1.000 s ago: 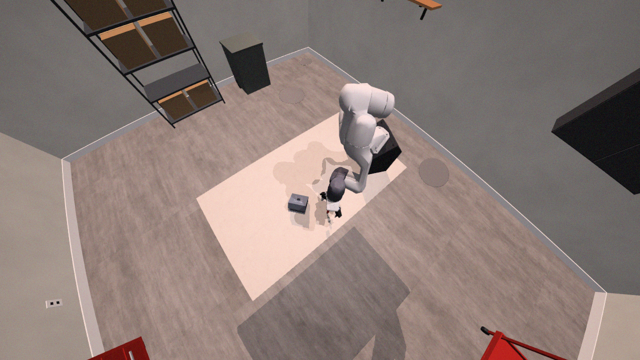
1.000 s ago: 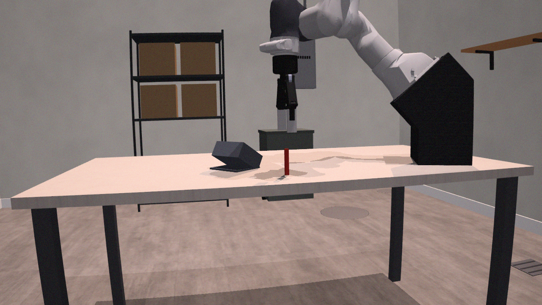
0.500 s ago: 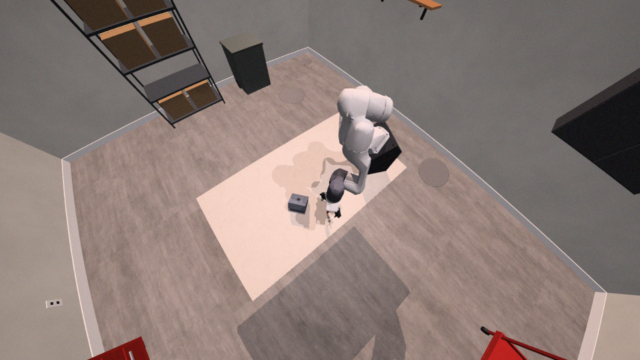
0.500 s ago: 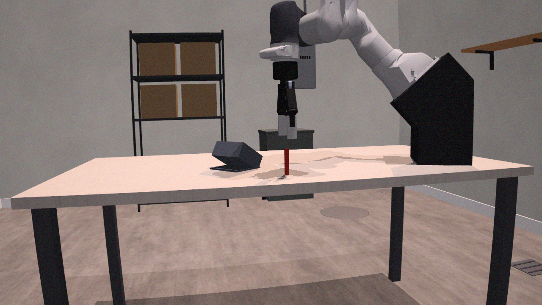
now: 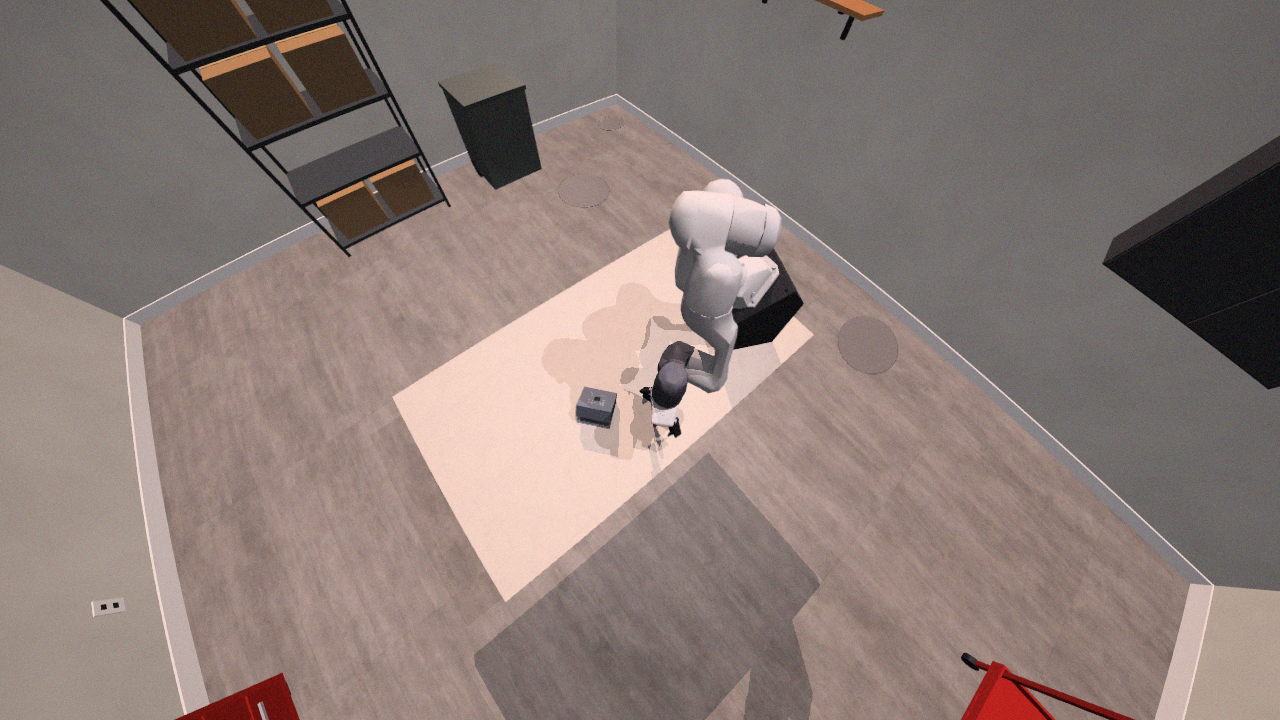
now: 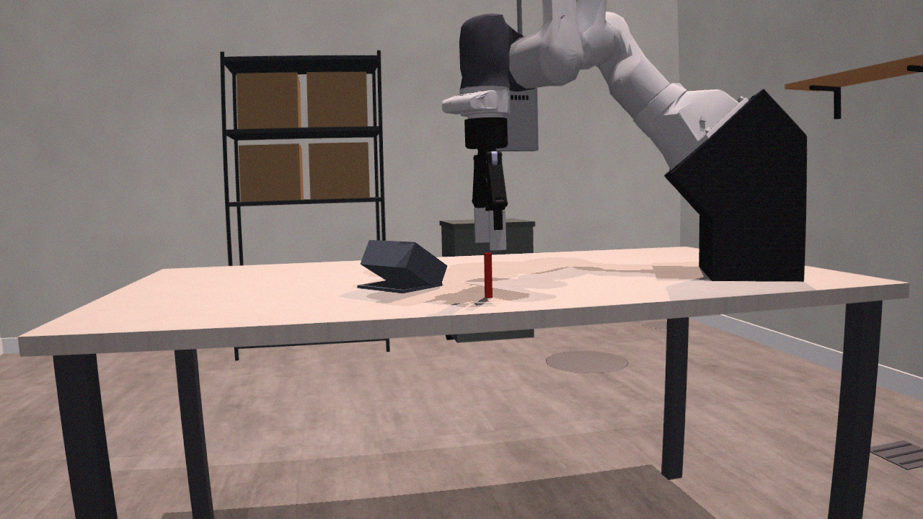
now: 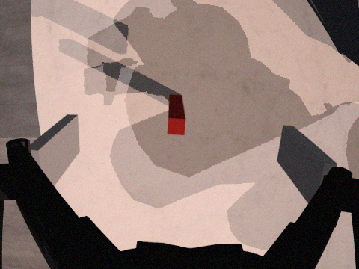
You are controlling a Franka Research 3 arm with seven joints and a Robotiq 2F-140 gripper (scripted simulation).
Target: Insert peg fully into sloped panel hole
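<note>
The red peg lies 6 cm below my hand.
</note>
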